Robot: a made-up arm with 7 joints.
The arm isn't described. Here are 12 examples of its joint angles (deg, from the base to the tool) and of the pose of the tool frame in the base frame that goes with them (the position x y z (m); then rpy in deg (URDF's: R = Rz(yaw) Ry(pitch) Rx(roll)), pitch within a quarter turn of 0, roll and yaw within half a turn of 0).
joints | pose
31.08 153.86 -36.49 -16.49 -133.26 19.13 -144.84 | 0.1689 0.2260 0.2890 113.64 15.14 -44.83
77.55 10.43 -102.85 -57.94 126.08 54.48 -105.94 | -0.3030 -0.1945 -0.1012 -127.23 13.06 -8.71
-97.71 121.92 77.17 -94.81 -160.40 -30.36 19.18 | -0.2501 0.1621 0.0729 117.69 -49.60 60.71
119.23 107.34 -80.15 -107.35 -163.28 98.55 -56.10 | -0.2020 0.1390 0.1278 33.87 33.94 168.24
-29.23 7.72 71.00 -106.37 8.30 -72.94 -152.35 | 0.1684 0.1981 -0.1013 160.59 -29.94 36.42
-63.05 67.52 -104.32 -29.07 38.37 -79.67 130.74 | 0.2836 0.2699 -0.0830 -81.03 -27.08 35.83
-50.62 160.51 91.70 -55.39 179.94 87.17 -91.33 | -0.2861 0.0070 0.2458 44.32 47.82 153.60
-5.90 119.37 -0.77 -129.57 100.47 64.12 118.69 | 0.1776 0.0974 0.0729 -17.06 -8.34 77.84
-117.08 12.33 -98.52 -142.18 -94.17 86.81 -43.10 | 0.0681 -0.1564 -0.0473 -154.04 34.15 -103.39
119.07 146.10 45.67 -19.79 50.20 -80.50 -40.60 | 0.2158 0.3352 -0.0615 58.00 20.75 -137.09
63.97 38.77 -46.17 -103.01 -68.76 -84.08 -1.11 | -0.1485 0.0058 -0.2461 135.14 -59.59 129.29
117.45 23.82 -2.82 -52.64 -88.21 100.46 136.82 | -0.3798 0.0074 0.0246 112.95 20.34 -3.23
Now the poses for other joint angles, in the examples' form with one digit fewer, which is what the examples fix.
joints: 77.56 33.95 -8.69 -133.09 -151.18 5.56 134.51
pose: -0.072 0.066 -0.180 41.2 -43.1 -55.3
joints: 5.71 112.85 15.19 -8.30 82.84 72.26 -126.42
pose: 0.030 0.369 0.161 35.0 24.3 -37.8
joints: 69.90 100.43 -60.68 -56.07 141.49 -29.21 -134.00
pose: -0.158 0.340 -0.029 -45.4 61.2 -125.4
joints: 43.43 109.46 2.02 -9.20 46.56 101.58 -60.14
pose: 0.021 0.386 0.115 81.5 47.3 87.6
